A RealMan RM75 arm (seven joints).
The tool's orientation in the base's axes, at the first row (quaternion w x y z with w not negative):
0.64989, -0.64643, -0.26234, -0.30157
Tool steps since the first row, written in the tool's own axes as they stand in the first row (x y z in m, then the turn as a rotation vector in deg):
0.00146, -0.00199, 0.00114, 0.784, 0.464, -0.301
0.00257, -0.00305, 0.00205, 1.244, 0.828, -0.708
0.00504, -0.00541, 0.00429, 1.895, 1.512, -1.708
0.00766, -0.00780, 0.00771, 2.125, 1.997, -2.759
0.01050, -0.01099, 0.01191, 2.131, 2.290, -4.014
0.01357, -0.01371, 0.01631, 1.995, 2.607, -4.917
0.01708, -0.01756, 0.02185, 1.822, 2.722, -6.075
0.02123, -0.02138, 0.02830, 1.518, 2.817, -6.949
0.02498, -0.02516, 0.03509, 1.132, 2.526, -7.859
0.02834, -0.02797, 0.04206, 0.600, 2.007, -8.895
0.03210, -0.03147, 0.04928, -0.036, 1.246, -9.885
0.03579, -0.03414, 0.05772, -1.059, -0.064, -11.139
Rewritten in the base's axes. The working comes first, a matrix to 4 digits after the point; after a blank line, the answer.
The tool's axes in the first row as the columns of a matrix, in the base's axes (used below as rounded here):
0.6805, 0.7311, 0.0489
-0.0528, -0.0176, 0.9984
0.7309, -0.6820, 0.0266

-0.00041, 0.00110, 0.00245, 0.858, -0.350, 0.249
-0.00038, 0.00196, 0.00401, 1.417, -0.787, 0.326
-0.00032, 0.00411, 0.00749, 2.311, -1.832, 0.308
-0.00011, 0.00743, 0.01112, 2.771, -2.902, 0.118
-0.00031, 0.01153, 0.01549, 2.928, -4.160, -0.111
0.00001, 0.01581, 0.01970, 3.023, -5.060, -0.451
-0.00015, 0.02122, 0.02504, 2.933, -6.209, -0.686
0.00020, 0.02751, 0.03085, 2.753, -7.068, -0.997
0.00032, 0.03416, 0.03635, 2.233, -7.951, -1.104
0.00089, 0.04099, 0.04091, 1.441, -8.948, -1.167
0.00125, 0.04806, 0.04624, 0.403, -9.889, -1.139
0.00222, 0.05634, 0.05098, -1.312, -11.064, -1.027

